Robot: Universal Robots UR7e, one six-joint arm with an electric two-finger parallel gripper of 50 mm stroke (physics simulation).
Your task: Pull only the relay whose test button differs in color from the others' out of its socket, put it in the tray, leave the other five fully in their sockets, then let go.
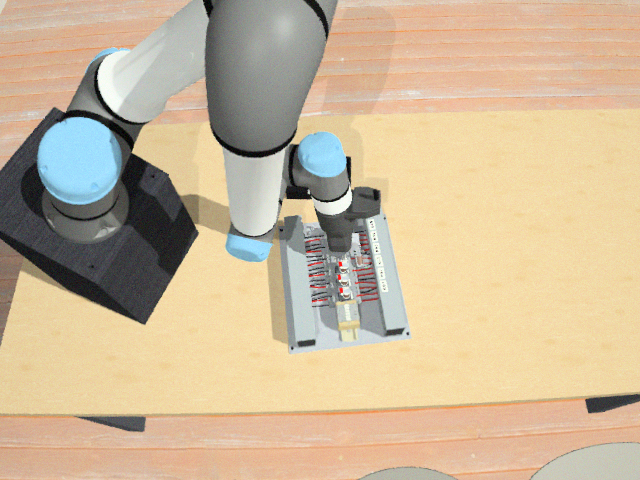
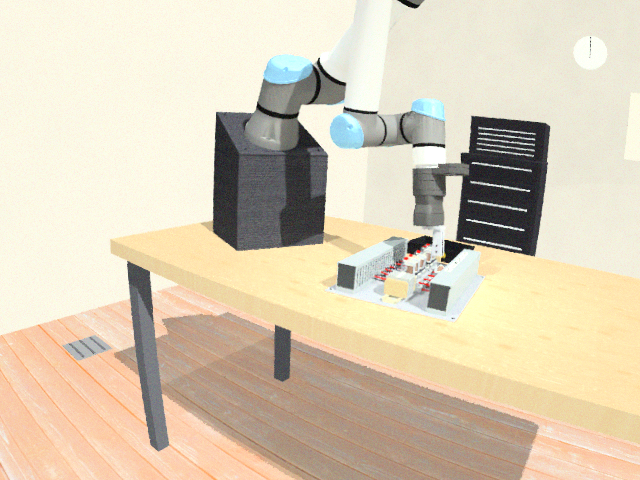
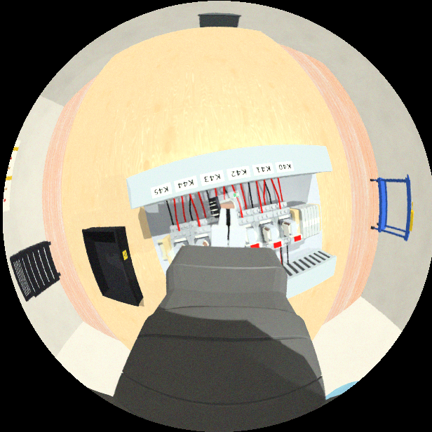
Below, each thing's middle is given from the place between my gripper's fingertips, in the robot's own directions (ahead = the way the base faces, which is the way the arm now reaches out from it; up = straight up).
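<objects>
There is the panel (image 1: 328,337), and counting from my hand I find it 40 mm to the right of it, 30 mm behind it and 60 mm below it.
</objects>
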